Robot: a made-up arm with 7 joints.
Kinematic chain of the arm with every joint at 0, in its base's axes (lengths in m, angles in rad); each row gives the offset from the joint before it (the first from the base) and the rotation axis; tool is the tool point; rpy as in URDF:
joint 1: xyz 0 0 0.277 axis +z
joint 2: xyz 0 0 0 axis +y
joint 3: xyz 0 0 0.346 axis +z
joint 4: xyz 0.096 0 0 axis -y
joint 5: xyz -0.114 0 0.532 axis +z
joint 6: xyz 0 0 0 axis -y
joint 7: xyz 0.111 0 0 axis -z
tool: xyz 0 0 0 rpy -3.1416 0 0
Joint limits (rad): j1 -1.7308..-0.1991 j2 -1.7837..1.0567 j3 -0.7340..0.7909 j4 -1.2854..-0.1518 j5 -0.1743..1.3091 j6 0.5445..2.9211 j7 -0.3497..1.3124
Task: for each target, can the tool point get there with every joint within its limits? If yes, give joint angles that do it. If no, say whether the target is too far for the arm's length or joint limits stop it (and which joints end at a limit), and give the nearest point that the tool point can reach.
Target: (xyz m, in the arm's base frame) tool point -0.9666 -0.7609 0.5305
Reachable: no: too far | nearest point -0.5995 -0.6724 0.4896 | short by 0.380 m
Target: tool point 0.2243 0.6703 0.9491
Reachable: yes | joints -1.4524 -1.2995 0.5933 -1.0714 0.2733 2.1325 0.0599
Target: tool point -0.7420 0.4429 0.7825
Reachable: yes | joints -0.4711 -1.3322 0.2327 -0.6092 0.1336 2.3106 0.1792
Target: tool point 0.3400 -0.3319 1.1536
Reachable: yes | joints -0.4598 0.0542 -0.3140 -0.8210 0.2246 2.2052 1.1833
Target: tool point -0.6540 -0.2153 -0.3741
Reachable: no: joint limits stop it (at a limit: joint 1, joint 2, joint 3, joint 4, joint 6) | nearest point -0.8905 0.0773 0.0410 | short by 0.560 m
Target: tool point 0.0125 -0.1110 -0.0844
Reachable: no: joint limits stop it (at a limit: joint 2, joint 4, joint 6) | nearest point 0.0878 -0.7795 -0.0337 | short by 0.675 m
